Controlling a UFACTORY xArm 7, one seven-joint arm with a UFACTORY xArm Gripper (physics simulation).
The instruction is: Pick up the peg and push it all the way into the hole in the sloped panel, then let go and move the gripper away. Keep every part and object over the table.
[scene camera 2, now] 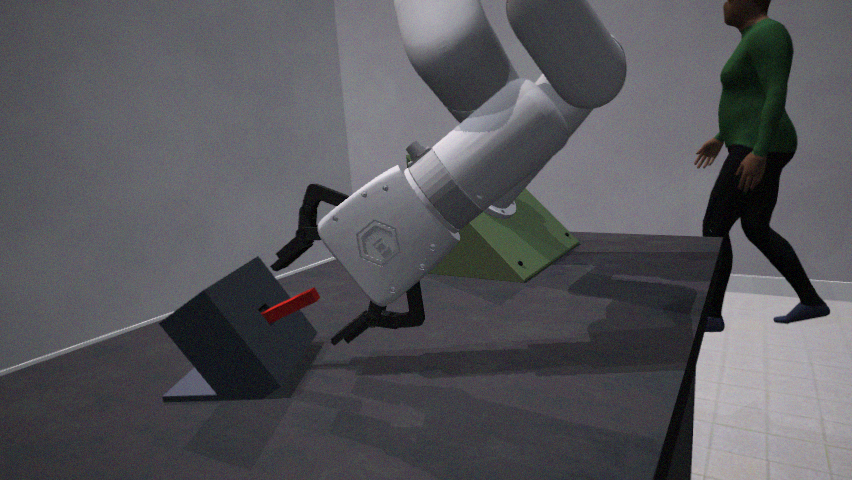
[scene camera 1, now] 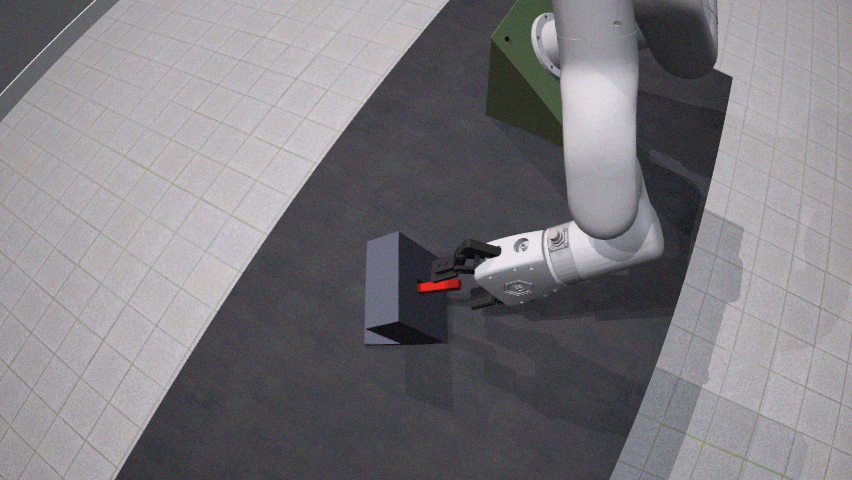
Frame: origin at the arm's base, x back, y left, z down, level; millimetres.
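Seen in the pictures: gripper, fingertip midpoint: (scene camera 2: 307,303) (scene camera 1: 452,286); arm's base at its link origin: (scene camera 1: 555,47).
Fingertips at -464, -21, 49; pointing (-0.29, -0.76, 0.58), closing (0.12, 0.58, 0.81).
Offsets run from my fingertips to a thing's top centre, as dx, dy, dz. "*": to the spot under its first point. Level surfaces: height alone.
The red peg @(-8, -26, -15) (scene camera 1: 438,286) (scene camera 2: 295,302) sticks out at a slant from the sloped face of the dark grey panel block @(-24, -67, -36) (scene camera 1: 414,313) (scene camera 2: 277,351). Its near end seems to sit in the mouth of the hole @(* -14, -47, +5) (scene camera 2: 262,308), and a dark part of the opening shows beside it; how deep it goes is hidden. Most of the visible peg stands outside the face. My gripper (scene camera 1: 457,288) (scene camera 2: 306,302) is open and empty, facing the panel. In the scene camera 2 view, one finger is above the peg's outer end and the other below it, both apart from the peg.
The panel block's flat base plate @(* -82, -86, +64) (scene camera 2: 189,386) rests on the dark table @(dz +70) (scene camera 1: 268,387) (scene camera 2: 506,417). The green wedge mount (scene camera 1: 518,89) (scene camera 2: 512,244) stands behind my arm. A person in a green top (scene camera 2: 757,89) is beyond the table's right edge.
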